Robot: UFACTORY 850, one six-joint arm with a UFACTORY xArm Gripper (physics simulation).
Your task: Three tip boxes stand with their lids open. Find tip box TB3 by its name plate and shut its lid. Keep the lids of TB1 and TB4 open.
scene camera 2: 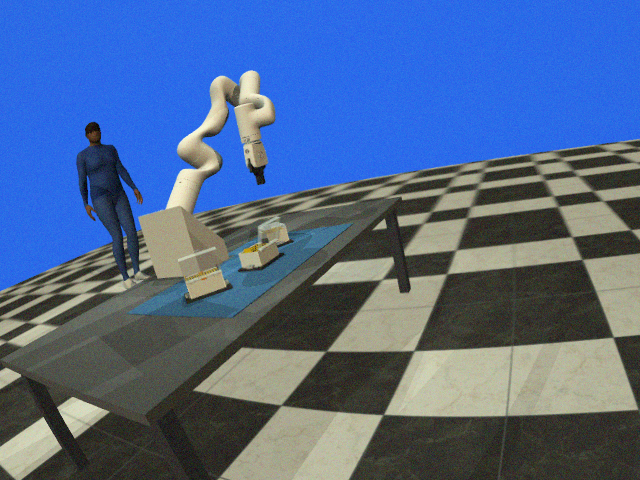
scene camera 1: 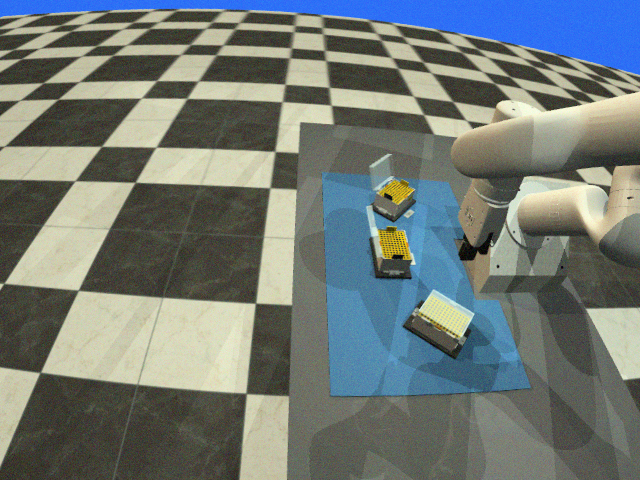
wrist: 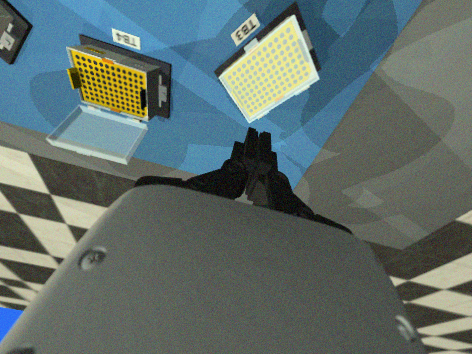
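Note:
Tip box TB3 (scene camera 1: 443, 317) (wrist: 270, 67) (scene camera 2: 280, 235) stands lowest on the mat in scene camera 1. A clear lid lies over its pale yellow grid, apparently shut; a tiny gap cannot be ruled out. Its name plate (wrist: 245, 29) reads TB3. TB4 (scene camera 1: 394, 245) (wrist: 112, 82) (scene camera 2: 261, 256) has its clear lid (wrist: 100, 132) (scene camera 1: 372, 222) swung open. TB1 (scene camera 1: 395, 195) (scene camera 2: 205, 283) has its lid (scene camera 1: 381, 170) open and upright. My gripper (scene camera 1: 473, 252) (scene camera 2: 260, 181) (wrist: 253, 146) is shut and empty, high above the table and apart from all boxes.
The boxes stand on a blue mat (scene camera 1: 351, 335) (scene camera 2: 155, 305) on a grey table (scene camera 1: 315, 155) (scene camera 2: 77, 351). The robot's base block (scene camera 1: 522, 281) (scene camera 2: 170, 242) is beside the mat. A person in blue (scene camera 2: 105, 175) stands behind the base. Part of a third box (wrist: 12, 37) shows at the wrist view's left edge.

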